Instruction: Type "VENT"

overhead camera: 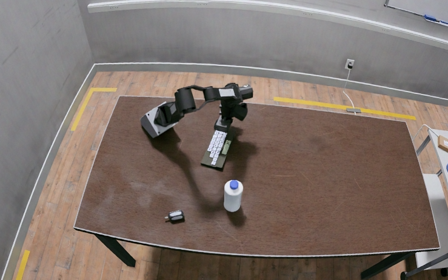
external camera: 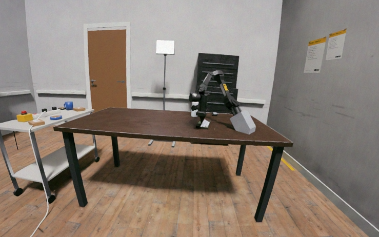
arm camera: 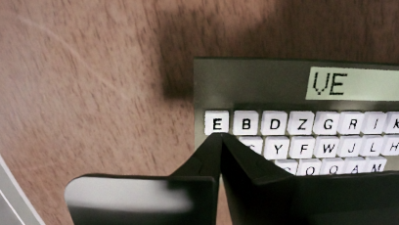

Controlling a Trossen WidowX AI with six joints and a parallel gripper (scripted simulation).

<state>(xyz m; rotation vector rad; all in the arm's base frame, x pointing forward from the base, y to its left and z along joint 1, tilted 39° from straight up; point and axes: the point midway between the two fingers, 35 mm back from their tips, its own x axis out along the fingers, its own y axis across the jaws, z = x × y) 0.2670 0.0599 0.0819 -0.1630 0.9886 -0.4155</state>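
The left-arrow key lies 180 mm to the right of my hand, 60 mm below it and 60 mm behind it. Also, from my hand: dark object 430 mm to the right, 210 mm behind, 60 mm below; then white bottle 370 mm to the right, 20 mm ahead, 10 mm above.
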